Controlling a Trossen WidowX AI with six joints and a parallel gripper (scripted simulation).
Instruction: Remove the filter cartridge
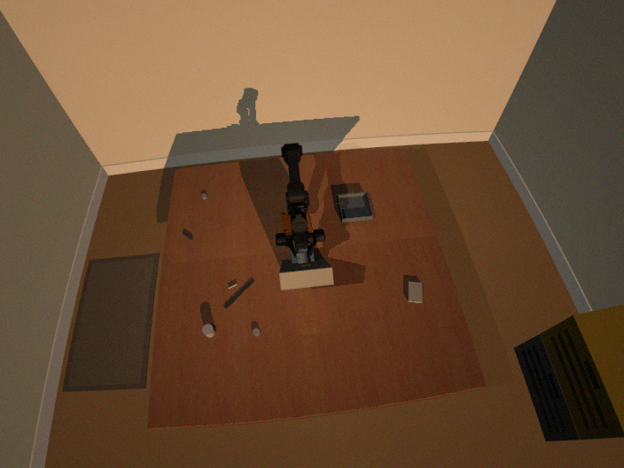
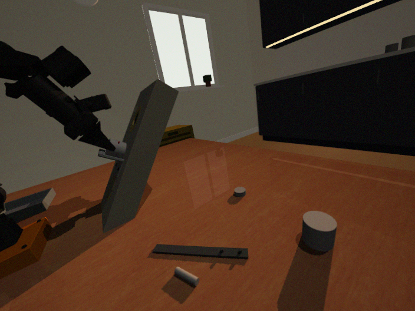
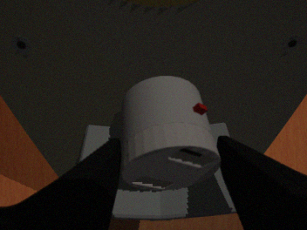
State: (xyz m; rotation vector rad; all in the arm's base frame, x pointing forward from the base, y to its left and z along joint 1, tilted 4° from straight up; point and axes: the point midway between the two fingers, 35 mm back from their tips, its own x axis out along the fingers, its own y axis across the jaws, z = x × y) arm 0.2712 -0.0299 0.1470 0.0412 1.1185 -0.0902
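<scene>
Right now my gripper tip is 5 cm short of the grey service panel and 2 cm above it. Also, from my gripper tip: small white rod (1 cm behind, 31 cm to the right, 17 cm below); then grey tray (30 cm behind, 32 cm to the left, 16 cm below); then round filter cartridge (right at my gripper tip).
</scene>
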